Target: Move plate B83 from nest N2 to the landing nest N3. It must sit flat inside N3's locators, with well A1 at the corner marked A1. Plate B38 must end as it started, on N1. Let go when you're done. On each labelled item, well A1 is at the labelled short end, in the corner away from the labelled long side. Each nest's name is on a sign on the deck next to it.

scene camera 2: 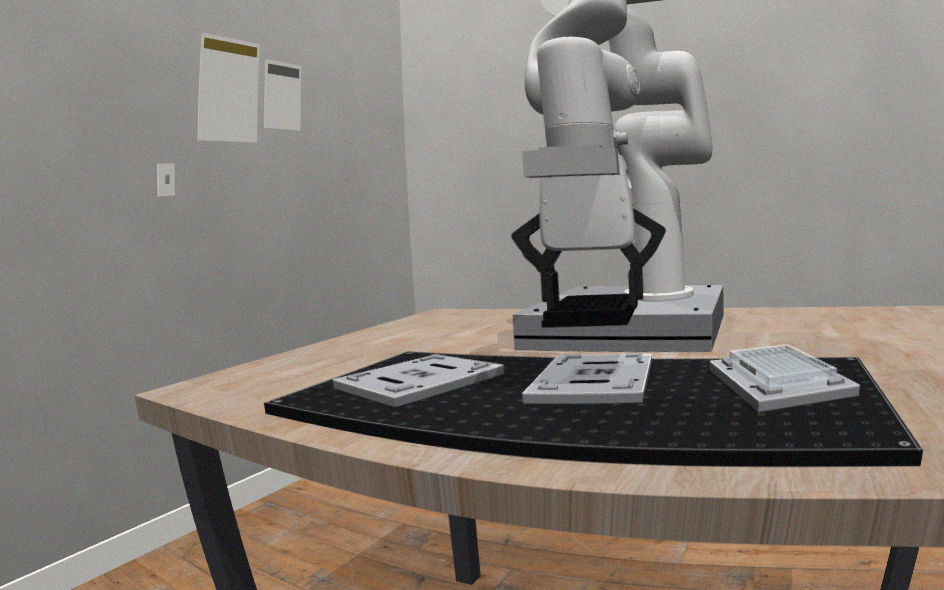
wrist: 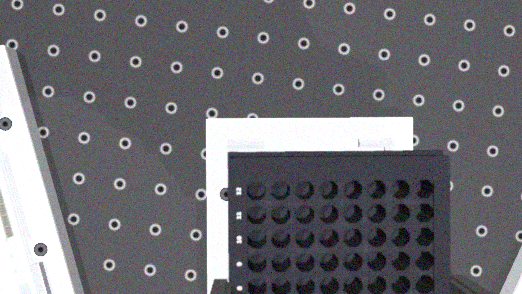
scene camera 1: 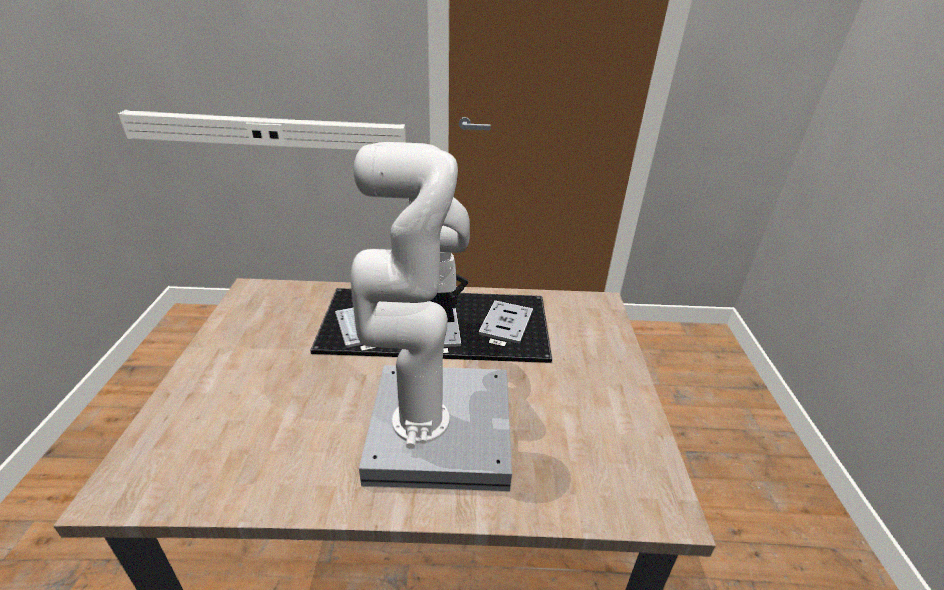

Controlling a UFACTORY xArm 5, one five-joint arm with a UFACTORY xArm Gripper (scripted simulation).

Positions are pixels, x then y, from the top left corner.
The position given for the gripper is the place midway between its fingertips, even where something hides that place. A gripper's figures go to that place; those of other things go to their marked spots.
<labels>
The gripper (scene camera 2: pixel 593 308) is 63 cm from the lens. A black well plate (scene camera 2: pixel 607 309): 57 cm from the lens.
</labels>
